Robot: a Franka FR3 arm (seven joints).
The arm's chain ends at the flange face. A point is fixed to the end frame.
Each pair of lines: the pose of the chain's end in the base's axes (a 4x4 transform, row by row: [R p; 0 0 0 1], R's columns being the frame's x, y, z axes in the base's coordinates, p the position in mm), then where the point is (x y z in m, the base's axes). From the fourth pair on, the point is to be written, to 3 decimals.
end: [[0.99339, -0.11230, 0.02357, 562.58], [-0.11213, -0.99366, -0.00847, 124.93], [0.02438, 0.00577, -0.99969, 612.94], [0, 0, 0, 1]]
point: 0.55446 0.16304 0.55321
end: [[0.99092, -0.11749, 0.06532, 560.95], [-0.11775, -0.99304, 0.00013, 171.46], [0.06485, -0.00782, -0.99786, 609.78], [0, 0, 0, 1]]
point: 0.55552 0.21013 0.55010
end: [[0.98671, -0.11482, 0.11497, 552.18], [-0.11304, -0.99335, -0.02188, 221.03], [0.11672, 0.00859, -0.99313, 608.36], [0, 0, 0, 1]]
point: 0.54965 0.25835 0.54764
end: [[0.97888, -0.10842, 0.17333, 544.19], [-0.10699, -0.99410, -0.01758, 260.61], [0.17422, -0.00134, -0.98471, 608.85], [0, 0, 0, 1]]
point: 0.545 0.298 0.548
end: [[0.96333, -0.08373, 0.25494, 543.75], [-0.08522, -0.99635, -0.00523, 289.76], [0.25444, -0.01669, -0.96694, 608.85], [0, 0, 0, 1]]
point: 0.549 0.328 0.549
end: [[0.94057, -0.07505, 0.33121, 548.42], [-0.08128, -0.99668, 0.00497, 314.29], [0.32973, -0.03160, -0.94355, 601.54], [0, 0, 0, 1]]
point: 0.558 0.353 0.542
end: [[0.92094, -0.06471, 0.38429, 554.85], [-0.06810, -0.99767, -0.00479, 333.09], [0.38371, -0.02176, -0.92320, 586.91], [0, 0, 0, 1]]
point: 0.567 0.371 0.528
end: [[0.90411, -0.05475, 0.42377, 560.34], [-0.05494, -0.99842, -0.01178, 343.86], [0.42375, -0.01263, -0.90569, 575.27], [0, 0, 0, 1]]
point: 0.575 0.381 0.516
